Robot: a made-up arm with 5 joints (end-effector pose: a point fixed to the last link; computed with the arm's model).
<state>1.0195 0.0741 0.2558 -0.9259 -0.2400</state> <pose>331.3 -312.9 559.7 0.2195 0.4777 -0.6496 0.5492</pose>
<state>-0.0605 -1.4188 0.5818 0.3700 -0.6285</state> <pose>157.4 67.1 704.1 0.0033 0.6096 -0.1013 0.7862</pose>
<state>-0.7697 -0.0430 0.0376 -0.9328 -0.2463</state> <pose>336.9 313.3 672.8 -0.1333 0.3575 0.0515 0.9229</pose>
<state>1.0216 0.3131 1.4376 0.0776 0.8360</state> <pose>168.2 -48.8 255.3 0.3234 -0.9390 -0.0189 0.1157</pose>
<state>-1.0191 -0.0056 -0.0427 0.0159 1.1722</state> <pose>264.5 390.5 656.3 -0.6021 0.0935 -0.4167 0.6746</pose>
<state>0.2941 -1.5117 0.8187 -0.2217 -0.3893</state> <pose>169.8 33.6 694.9 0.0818 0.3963 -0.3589 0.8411</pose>
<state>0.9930 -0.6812 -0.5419 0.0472 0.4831</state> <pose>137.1 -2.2 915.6 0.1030 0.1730 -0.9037 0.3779</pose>
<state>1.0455 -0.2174 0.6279 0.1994 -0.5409</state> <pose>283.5 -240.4 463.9 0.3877 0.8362 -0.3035 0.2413</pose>
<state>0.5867 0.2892 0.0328 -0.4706 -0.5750</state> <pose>491.5 -200.3 501.1 0.1959 0.6950 -0.3377 0.6038</pose>
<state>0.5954 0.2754 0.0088 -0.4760 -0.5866</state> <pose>490.2 -204.0 515.0 0.2009 0.6789 -0.3406 0.6186</pose>
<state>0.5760 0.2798 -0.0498 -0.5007 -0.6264</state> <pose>498.7 -197.7 533.4 0.2024 0.6522 -0.3265 0.6535</pose>
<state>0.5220 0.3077 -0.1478 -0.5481 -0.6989</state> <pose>517.7 -177.6 555.8 0.1979 0.6132 -0.2874 0.7087</pose>
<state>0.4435 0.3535 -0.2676 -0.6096 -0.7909</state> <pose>540.8 -144.7 578.3 0.1869 0.5674 -0.2251 0.7697</pose>
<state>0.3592 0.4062 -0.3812 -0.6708 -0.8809</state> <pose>560.8 -106.1 595.3 0.1723 0.5251 -0.1533 0.8192</pose>
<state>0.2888 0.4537 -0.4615 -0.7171 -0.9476</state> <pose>574.5 -72.2 602.5 0.1590 0.4977 -0.0927 0.8476</pose>
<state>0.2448 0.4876 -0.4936 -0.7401 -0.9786</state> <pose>582.9 -50.9 598.4 0.1510 0.4921 -0.0589 0.8553</pose>
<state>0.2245 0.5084 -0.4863 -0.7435 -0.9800</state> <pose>588.1 -41.7 586.4 0.1480 0.5040 -0.0500 0.8495</pose>
